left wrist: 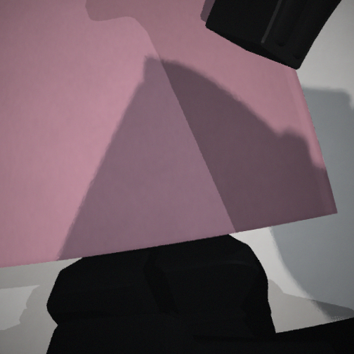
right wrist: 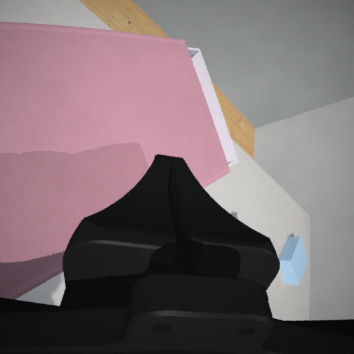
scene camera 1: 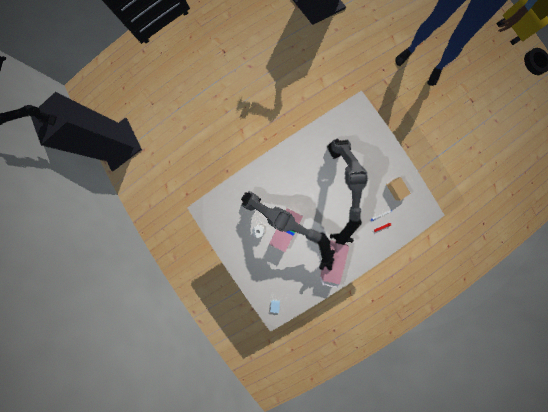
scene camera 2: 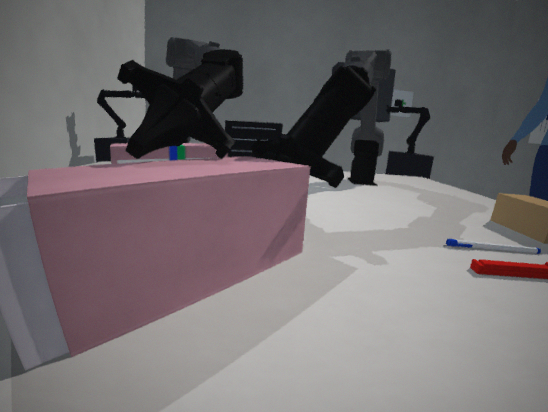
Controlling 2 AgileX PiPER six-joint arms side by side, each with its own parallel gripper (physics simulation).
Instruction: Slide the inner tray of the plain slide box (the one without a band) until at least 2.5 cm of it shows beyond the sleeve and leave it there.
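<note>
The plain slide box's pink sleeve [scene camera 1: 337, 260] [scene camera 2: 175, 240] [left wrist: 75, 150] [right wrist: 100, 100] lies on the white table with no band. A narrow strip of its pale inner tray [scene camera 2: 30, 260] [right wrist: 214, 105] shows beyond the end at the left in scene camera 2; the other end is away from it. My left gripper [scene camera 1: 342, 240] [left wrist: 152, 260] is shut at that other end, its fingertips hidden behind the sleeve. My right gripper [scene camera 2: 132, 149] [right wrist: 166, 173] is shut and empty beside the sleeve's long side; contact cannot be told.
The banded pink box [scene camera 1: 282, 240] [scene camera 2: 200, 148] lies beyond. A white round object [scene camera 1: 259, 230] and a light blue block [scene camera 1: 274, 307] [right wrist: 294, 262] stand apart. A tan block [scene camera 1: 399, 189] [scene camera 2: 522, 212], a pen [scene camera 2: 492, 246] and a red object [scene camera 1: 382, 227] [scene camera 2: 510, 269] lie opposite.
</note>
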